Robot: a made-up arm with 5 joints.
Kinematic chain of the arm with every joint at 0, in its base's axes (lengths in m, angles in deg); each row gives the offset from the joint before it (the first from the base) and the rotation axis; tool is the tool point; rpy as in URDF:
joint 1: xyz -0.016 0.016 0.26 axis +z
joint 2: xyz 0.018 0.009 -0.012 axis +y
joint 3: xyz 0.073 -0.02 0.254 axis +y
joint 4: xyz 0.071 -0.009 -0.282 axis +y
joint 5: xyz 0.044 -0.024 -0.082 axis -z
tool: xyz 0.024 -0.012 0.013 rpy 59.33 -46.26 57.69
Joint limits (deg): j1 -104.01..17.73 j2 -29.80..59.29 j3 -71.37..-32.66 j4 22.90..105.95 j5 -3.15..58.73
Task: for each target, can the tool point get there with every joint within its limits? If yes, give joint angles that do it. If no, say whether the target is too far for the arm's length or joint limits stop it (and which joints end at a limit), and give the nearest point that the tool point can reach.
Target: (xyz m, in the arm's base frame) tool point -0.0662 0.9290 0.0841
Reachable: no: too far | nearest point 0.2199 0.0340 0.0841 | short by 0.940 m
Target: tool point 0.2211 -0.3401 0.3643
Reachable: yes | joints -48.29 -2.36 -60.26 67.08 9.86
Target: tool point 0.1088 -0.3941 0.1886
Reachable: yes | joints -64.42 18.91 -53.84 54.43 23.21
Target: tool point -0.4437 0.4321 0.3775
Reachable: no: joint limits stop it (at a limit: joint 1, joint 2, joint 3, joint 4, joint 5) | nearest point -0.1389 -0.1842 0.3554 | short by 0.688 m
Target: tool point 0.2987 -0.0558 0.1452
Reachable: yes | joints -1.86 19.57 -43.33 87.63 14.15
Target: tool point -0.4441 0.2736 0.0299
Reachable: no: joint limits stop it (at a limit: joint 1, joint 2, joint 3) | nearest point -0.1126 -0.0867 0.0308 | short by 0.490 m
